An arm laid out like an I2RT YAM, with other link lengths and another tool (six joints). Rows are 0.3 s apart.
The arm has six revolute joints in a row. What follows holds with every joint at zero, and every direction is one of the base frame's.
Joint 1 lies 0.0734 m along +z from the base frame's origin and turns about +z.
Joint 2 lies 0.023 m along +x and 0.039 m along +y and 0.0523 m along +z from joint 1 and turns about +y.
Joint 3 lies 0.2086 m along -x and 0.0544 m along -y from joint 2 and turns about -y.
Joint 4 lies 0.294 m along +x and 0.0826 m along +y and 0.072 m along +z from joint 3 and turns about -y.
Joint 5 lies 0.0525 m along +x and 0.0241 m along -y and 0.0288 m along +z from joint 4 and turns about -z.
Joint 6 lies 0.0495 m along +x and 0.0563 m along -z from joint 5 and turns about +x.
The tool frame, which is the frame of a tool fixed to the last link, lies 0.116 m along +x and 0.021 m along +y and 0.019 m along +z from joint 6; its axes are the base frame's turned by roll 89.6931, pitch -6.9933 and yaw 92.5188 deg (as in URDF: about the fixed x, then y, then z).
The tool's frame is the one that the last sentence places.
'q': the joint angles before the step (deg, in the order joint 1, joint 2, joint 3, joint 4, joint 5, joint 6). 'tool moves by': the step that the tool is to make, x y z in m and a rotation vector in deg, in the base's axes. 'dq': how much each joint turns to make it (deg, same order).
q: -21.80, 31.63, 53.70, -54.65, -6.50, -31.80
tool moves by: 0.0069, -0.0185, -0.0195, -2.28, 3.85, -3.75
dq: -0.08, 2.78, -1.23, 1.23, 5.03, -0.89
